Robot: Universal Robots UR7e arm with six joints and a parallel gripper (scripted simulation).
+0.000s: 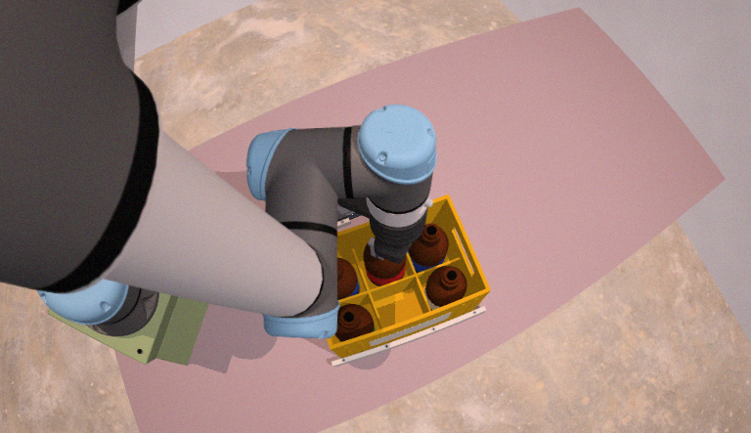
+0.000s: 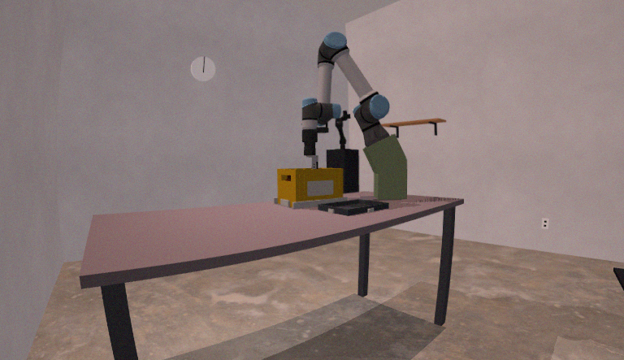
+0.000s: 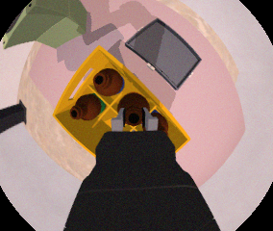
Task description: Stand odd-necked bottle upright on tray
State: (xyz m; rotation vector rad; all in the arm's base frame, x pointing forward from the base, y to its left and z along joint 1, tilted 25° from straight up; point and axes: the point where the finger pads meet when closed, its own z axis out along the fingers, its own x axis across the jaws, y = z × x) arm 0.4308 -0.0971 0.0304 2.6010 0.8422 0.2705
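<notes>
My gripper is now 11 cm above the crate, 4 cm to the left of it and 1 cm past it. From my hand the other things lie so: glass bottle 10 cm to the right, 10 cm below, 7 cm ahead; then dark tray 24 cm to the left, 18 cm below.
</notes>
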